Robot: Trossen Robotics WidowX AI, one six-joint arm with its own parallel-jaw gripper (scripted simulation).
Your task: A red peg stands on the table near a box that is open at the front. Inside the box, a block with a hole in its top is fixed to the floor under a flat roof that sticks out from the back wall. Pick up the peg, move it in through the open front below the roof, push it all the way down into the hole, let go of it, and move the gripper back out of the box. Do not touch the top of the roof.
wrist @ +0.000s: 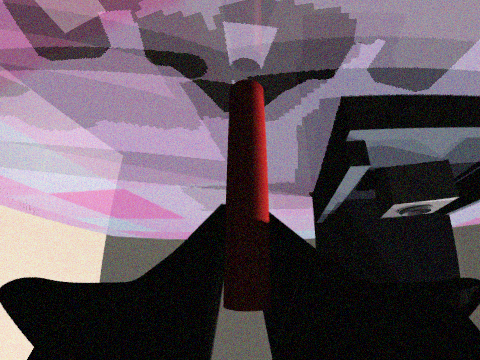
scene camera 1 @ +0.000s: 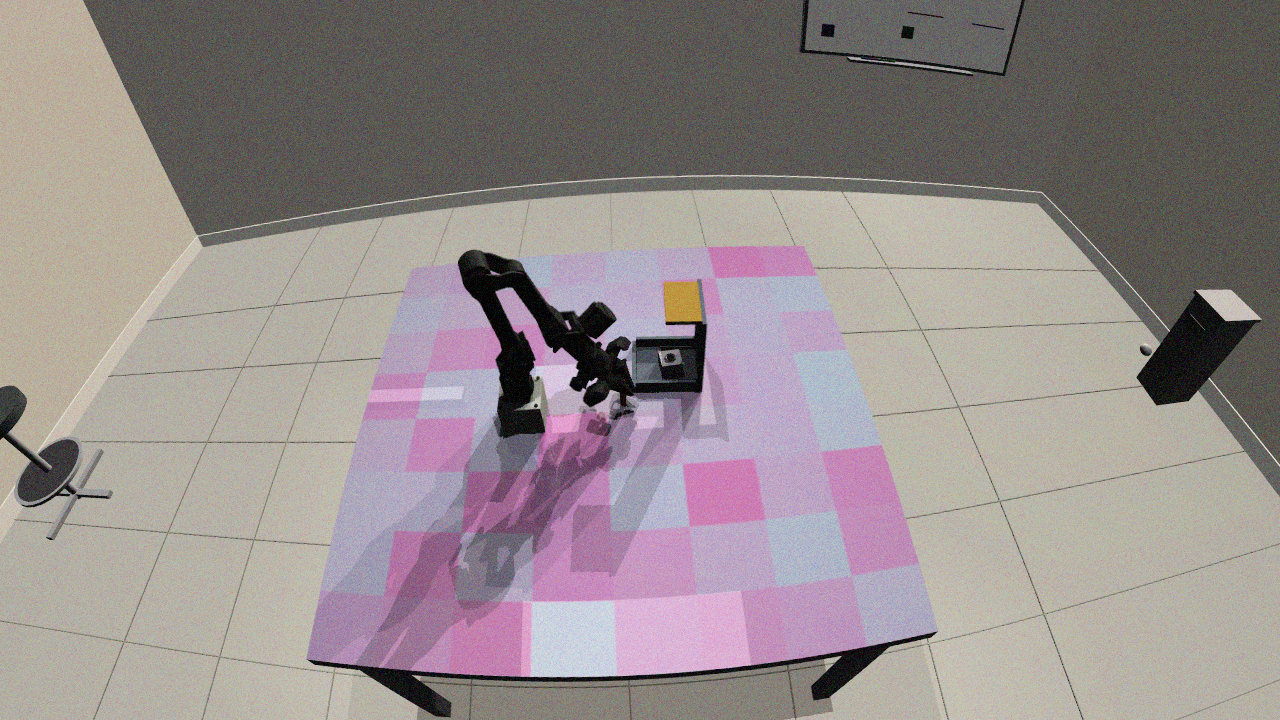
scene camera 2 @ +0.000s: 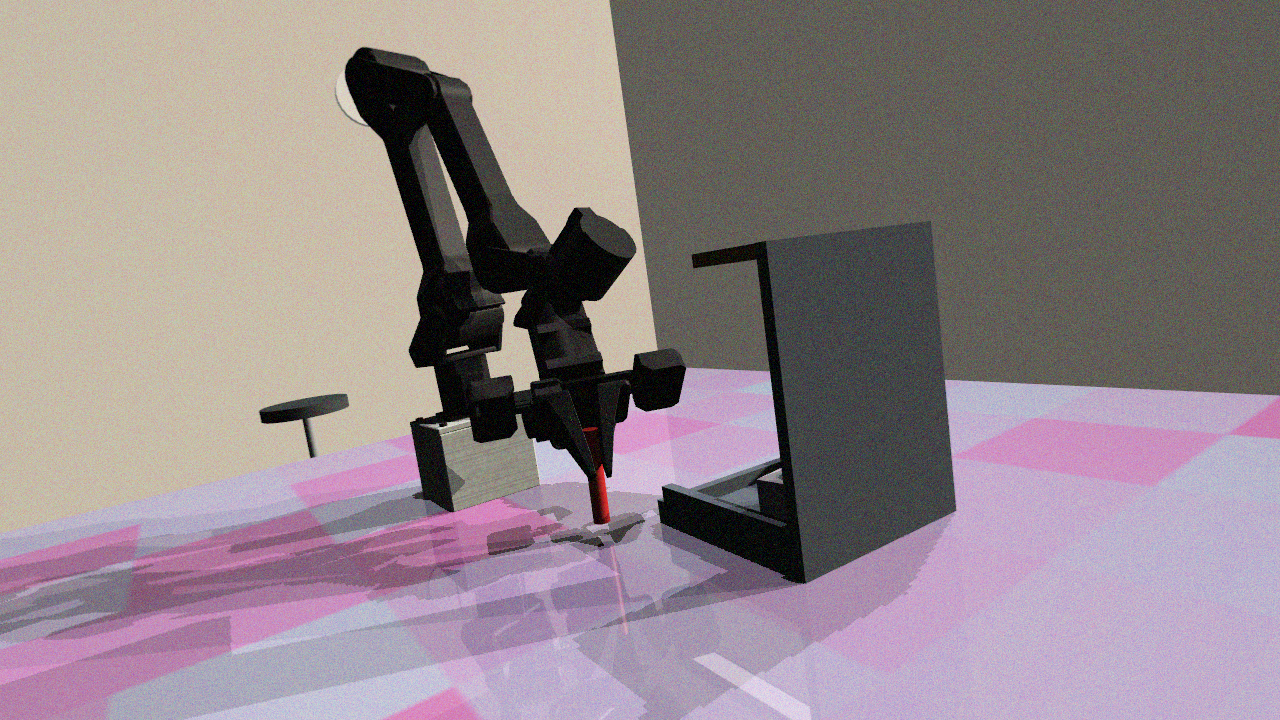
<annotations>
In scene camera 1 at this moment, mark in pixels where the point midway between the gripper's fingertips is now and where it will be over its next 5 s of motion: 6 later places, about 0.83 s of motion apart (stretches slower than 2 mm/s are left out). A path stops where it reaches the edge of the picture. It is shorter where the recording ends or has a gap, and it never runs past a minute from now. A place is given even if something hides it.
My gripper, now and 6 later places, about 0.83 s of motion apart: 633,393; 634,384; 640,370; 650,354; 660,341; 674,341; 681,341
</annotations>
